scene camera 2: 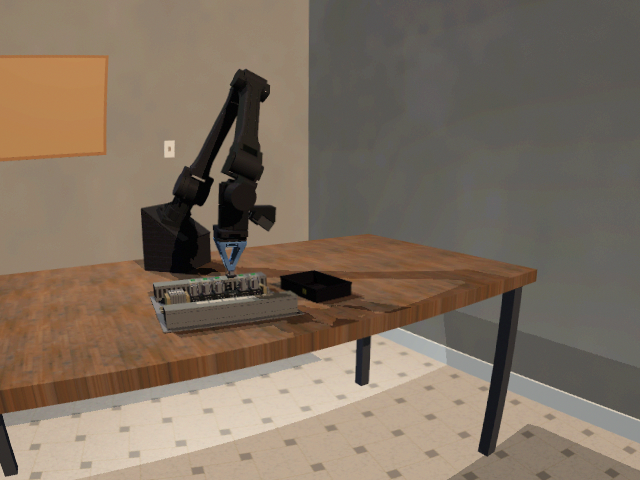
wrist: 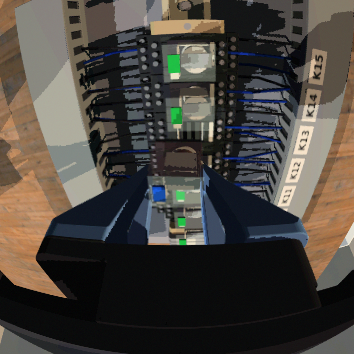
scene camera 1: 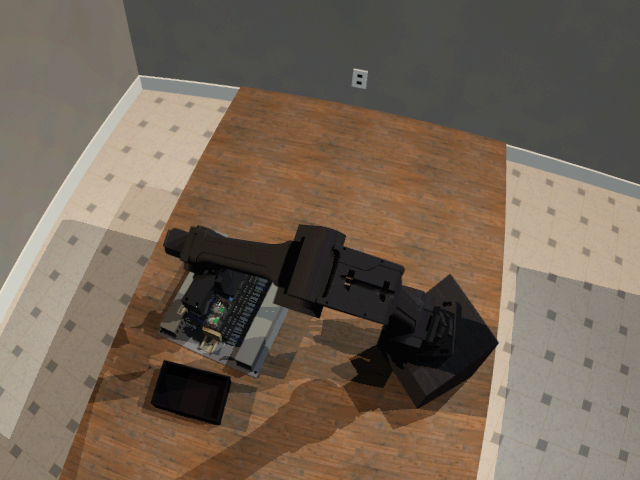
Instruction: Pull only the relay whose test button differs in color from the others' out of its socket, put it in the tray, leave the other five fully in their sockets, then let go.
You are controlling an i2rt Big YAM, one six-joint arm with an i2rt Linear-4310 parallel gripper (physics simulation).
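Seen in the pictures: gripper, fingertip midpoint: (scene camera 2: pixel 229 269) (wrist: pixel 175 173) (scene camera 1: pixel 226 296); arm's base at its link origin: (scene camera 2: pixel 173 220) (scene camera 1: pixel 436 328).
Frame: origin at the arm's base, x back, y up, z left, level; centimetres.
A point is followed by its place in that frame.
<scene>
The relay with the blue test button (wrist: pixel 172 185) @(x -46.8, y -5.1, z 1.5 cm) is between my blue fingertips in the wrist view, upright. My gripper (wrist: pixel 175 173) @(x -46.8, y -7.0, z 0.7 cm) (scene camera 2: pixel 230 273) @(x -46.8, y -7.0, z 0.7 cm) is shut on it, with the fingertips above the relay row in scene camera 2. I cannot tell whether its lower end is fully clear of the socket. Relays with green buttons (wrist: pixel 190 62) @(x -48.4, y -8.8, z 6.4 cm) (wrist: pixel 192 110) @(x -48.1, y -8.8, z 3.6 cm) sit in the row on one side of it; more green buttons (wrist: pixel 181 221) @(x -46.1, y -8.7, z -5.5 cm) show on the other side. The black open tray (scene camera 1: pixel 225 400) @(x -40.7, y -14.2, z 22.9 cm) (scene camera 2: pixel 333 291) @(x -56.8, y -13.5, z 23.9 cm) stands beside the panel. The arm hides the fingertips in scene camera 1.
The panel carries long grey wire ducts (scene camera 1: pixel 258 335) (scene camera 2: pixel 232 312) on both sides of the relay row. A tan end block (wrist: pixel 205 27) @(x -49.7, y -11.6, z 8.1 cm) closes the row near K15. Blue and black wires (wrist: pixel 260 129) @(x -54.1, y -15.3, z -1.7 cm) run close to the sockets. The arm's dark base (scene camera 1: pixel 454 346) @(x 4.5, y 0.6, z 3.6 cm) (scene camera 2: pixel 170 242) @(x -7.8, y -5.8, z -3.6 cm) stands on the table.
</scene>
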